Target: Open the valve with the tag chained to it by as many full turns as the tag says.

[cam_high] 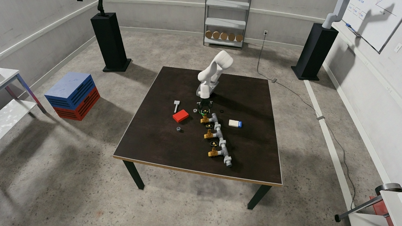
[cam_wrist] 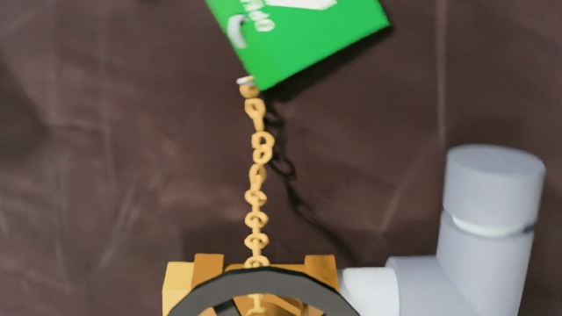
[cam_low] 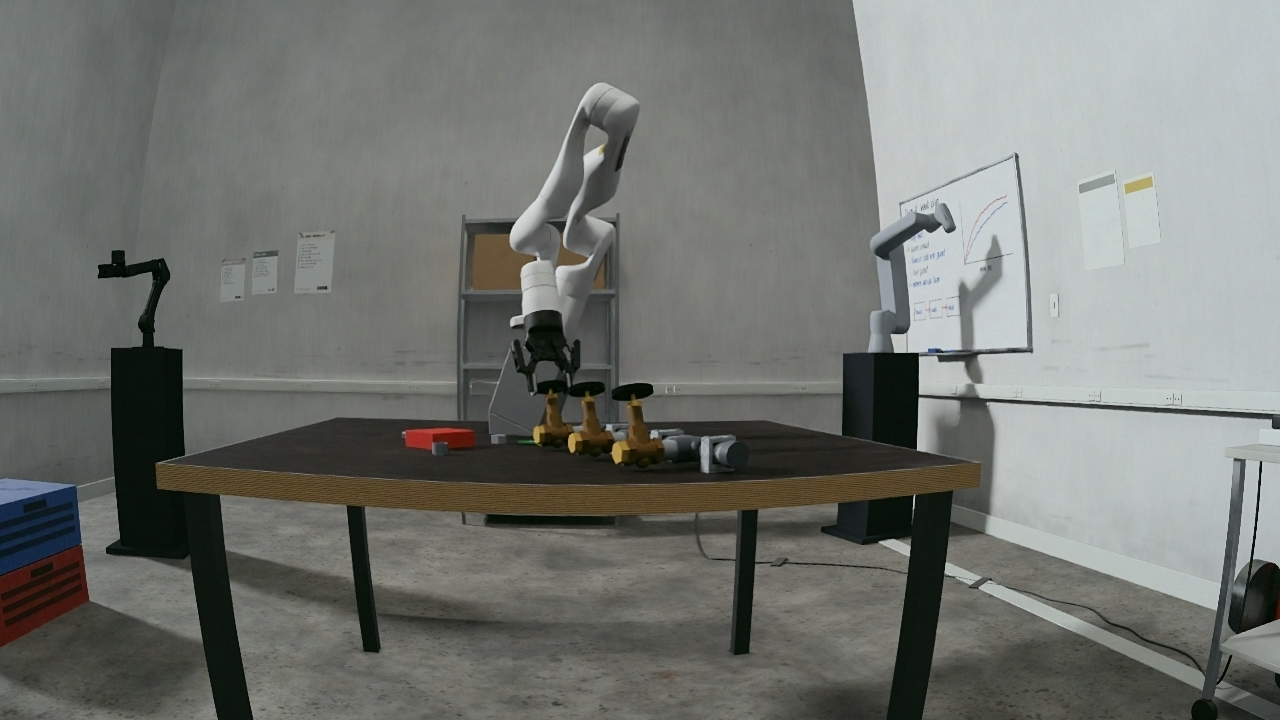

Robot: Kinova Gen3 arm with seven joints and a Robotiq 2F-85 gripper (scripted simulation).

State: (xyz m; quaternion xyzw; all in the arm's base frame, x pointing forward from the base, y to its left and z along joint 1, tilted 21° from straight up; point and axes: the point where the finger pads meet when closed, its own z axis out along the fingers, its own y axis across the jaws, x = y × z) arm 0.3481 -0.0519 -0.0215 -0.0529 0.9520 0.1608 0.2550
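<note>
Right now my hand is 9 cm past the green tag, 2 cm to the left of it and 11 cm above it. From my hand the other things lie so: white-and-blue box 4 cm ahead, 27 cm to the left, 11 cm below; then red block 3 cm behind, 22 cm to the right, 10 cm below; then small grey ring 12 cm ahead, 22 cm to the right, 11 cm below.
</note>
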